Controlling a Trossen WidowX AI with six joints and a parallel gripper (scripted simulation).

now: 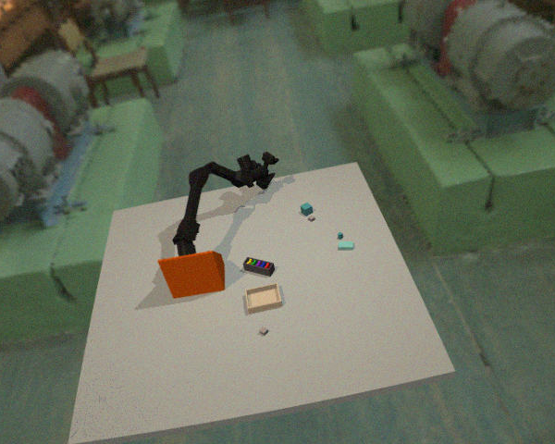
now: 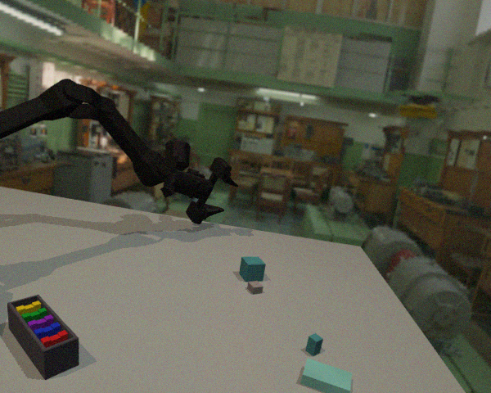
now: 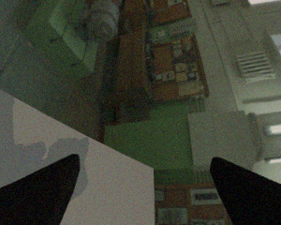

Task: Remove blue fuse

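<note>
My gripper tip is 90 mm short of the teal cube, 290 mm to the left of it and 80 mm above it. Also, from my gripper tip: blue fuse 150 mm behind, 610 mm to the right, 70 mm below; tan tray 170 mm behind, 770 mm to the right, 100 mm below; light teal slab 200 mm ahead, 570 mm to the right, 90 mm below.
</note>
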